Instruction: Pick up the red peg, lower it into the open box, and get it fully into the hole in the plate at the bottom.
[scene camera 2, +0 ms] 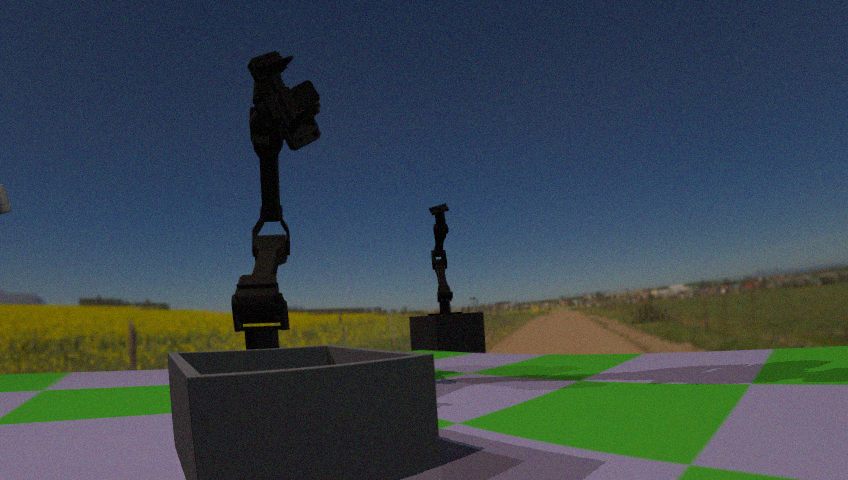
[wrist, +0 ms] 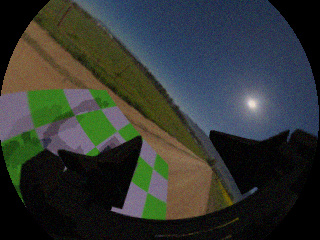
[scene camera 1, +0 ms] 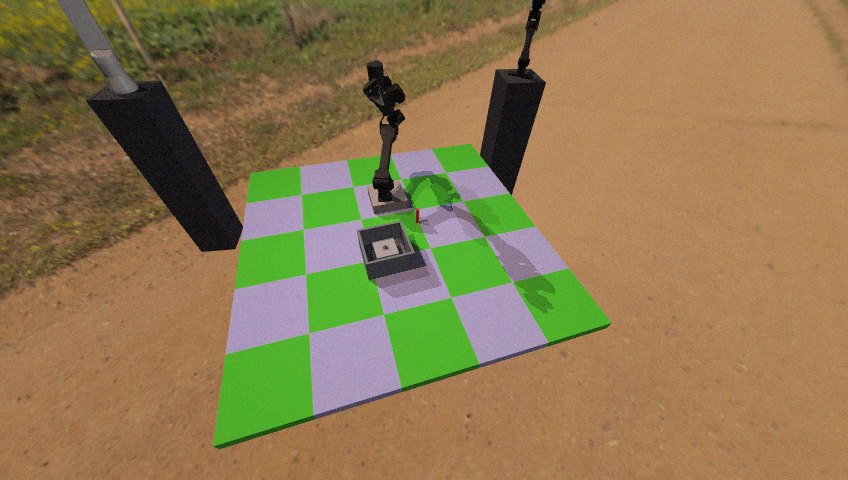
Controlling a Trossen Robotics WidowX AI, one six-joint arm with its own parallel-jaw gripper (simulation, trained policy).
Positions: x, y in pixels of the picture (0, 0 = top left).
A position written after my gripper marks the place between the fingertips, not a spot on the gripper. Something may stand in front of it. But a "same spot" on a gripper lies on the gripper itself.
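My gripper shows in scene camera 2 (302, 79), and you'd find it in the wrist view and in scene camera 1 as well. On my gripper, (wrist: 252, 163) and (scene camera 1: 377, 94) are the same spot.
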